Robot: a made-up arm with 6 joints. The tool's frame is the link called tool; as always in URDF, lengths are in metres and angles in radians.
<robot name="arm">
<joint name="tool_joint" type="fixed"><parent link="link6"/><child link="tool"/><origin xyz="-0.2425 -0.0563 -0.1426" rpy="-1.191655 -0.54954 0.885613"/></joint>
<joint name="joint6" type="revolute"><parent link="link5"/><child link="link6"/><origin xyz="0.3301 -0.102 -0.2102" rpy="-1.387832 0.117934 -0.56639"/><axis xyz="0 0 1"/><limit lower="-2.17" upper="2.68"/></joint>
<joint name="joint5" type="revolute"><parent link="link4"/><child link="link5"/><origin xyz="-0.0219 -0.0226 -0.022" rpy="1.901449 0.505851 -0.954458"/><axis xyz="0 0 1"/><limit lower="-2.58" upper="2.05"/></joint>
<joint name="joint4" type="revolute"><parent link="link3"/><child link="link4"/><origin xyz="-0.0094 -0.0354 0.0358" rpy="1.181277 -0.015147 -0.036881"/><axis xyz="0 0 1"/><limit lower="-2.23" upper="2.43"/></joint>
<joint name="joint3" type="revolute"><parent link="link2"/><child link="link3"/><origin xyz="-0.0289 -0.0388 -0.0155" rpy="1.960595 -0.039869 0.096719"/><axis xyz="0 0 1"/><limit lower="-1.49" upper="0.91"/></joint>
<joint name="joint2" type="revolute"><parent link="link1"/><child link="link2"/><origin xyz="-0.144 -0.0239 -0.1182" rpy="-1.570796 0 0"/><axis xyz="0 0 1"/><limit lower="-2.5" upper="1.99"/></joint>
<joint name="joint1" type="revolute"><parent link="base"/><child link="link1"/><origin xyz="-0.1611 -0.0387 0.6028" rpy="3.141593 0 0"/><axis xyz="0 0 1"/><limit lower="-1.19" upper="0.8"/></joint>
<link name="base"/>
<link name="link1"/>
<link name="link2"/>
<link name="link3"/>
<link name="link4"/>
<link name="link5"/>
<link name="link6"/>
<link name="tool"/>
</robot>
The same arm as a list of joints. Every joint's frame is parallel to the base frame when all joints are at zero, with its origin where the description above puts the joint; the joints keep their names.
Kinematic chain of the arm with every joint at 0, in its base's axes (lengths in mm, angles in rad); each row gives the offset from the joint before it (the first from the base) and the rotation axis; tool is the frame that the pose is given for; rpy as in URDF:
joint1: xyz -161.1 -38.7 602.8 axis -z
joint2: xyz -144 23.9 118.2 axis -y
joint3: xyz -28.9 15.5 -38.8 axis 0.1044 0.3797 -0.9192
joint4: xyz -5.6 46.7 -20.3 axis +y
joint5: xyz -24 -22 20.4 axis -0.899103 -0.284001 0.333101
joint6: xyz 337.9 -184.6 123.6 axis 0.030199 0.361287 0.931966
tool: xyz -174 120.1 -193.9 rpy -1.626 -0.5387 0.059
Joint limits (rad, base to tool): -1.19..0.8 -2.5..1.99 -1.49..0.91 -2.23..2.43 -2.58..2.05 -2.17..2.68

